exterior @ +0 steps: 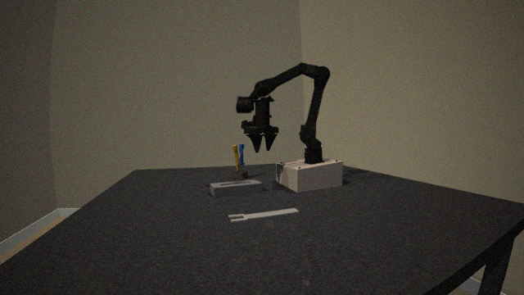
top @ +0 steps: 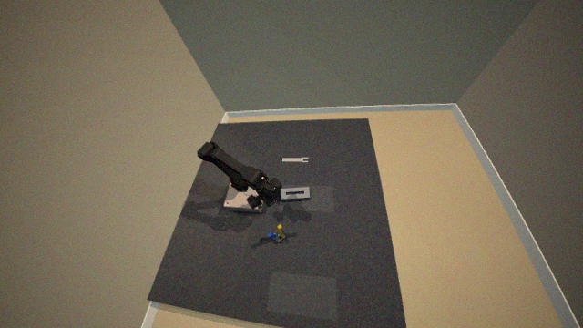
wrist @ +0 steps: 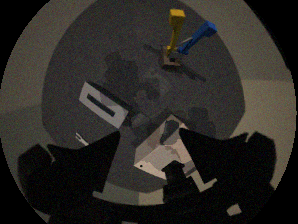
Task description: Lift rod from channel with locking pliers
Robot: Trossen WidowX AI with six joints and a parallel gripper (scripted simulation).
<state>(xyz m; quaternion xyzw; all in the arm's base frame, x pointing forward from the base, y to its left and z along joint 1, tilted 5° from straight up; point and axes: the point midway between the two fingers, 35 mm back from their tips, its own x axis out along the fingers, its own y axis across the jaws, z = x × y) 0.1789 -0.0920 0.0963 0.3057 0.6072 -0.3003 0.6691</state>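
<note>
Right now the holster is 18 cm to the right of my gripper tip, 13 cm below it and 5 cm ahead of it. The rest, counted from my gripper tip: grey channel block 13 cm ahead, 12 cm below, 7 cm to the left; flat white forked strip 33 cm to the left, 16 cm ahead, 13 cm below.
</note>
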